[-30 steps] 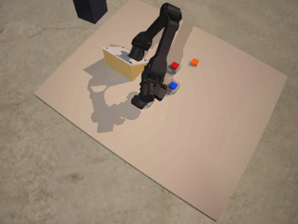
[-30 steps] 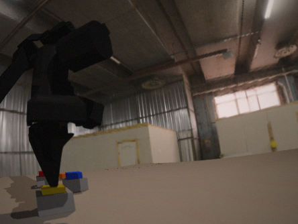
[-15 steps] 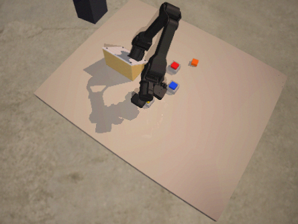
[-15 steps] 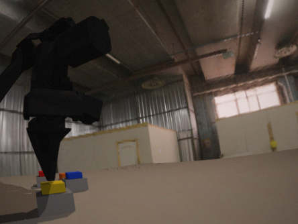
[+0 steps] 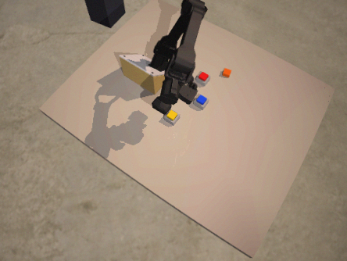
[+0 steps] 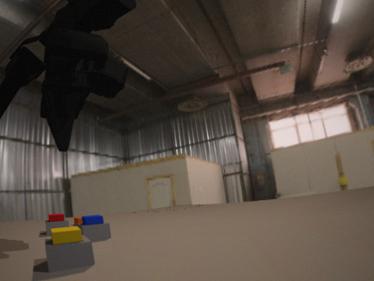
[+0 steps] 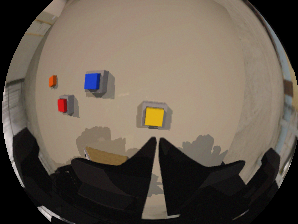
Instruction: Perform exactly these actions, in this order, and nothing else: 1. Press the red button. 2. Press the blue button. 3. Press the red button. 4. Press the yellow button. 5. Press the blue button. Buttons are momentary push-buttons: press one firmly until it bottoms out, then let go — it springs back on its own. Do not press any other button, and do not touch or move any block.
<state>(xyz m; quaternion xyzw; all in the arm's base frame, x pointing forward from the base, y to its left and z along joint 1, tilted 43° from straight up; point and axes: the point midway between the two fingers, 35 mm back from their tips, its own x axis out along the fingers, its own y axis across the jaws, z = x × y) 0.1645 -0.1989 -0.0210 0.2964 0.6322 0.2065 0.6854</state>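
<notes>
My gripper tip is now 70 mm short of the blue button, 130 mm to the right of it and 100 mm above it. Round my gripper tip: yellow button 100 mm below; red button 20 mm ahead, 240 mm to the left, 100 mm below; small orange block 100 mm ahead, 330 mm to the left, 120 mm below.
</notes>
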